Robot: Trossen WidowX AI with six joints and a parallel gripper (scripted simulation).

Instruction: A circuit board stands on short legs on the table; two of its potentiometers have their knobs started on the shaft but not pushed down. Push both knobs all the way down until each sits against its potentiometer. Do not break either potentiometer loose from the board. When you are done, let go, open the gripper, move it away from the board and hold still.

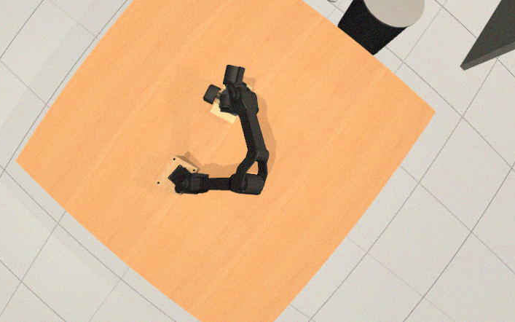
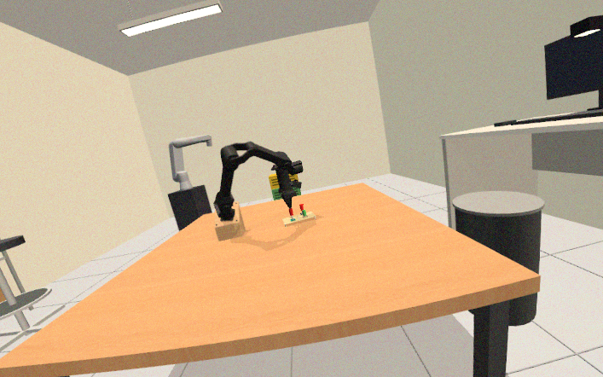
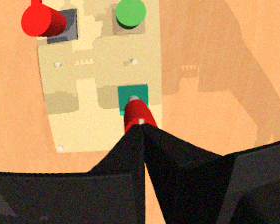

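My gripper tip is 50 mm short of the red knob, 70 mm to the right of it and 20 mm above it.
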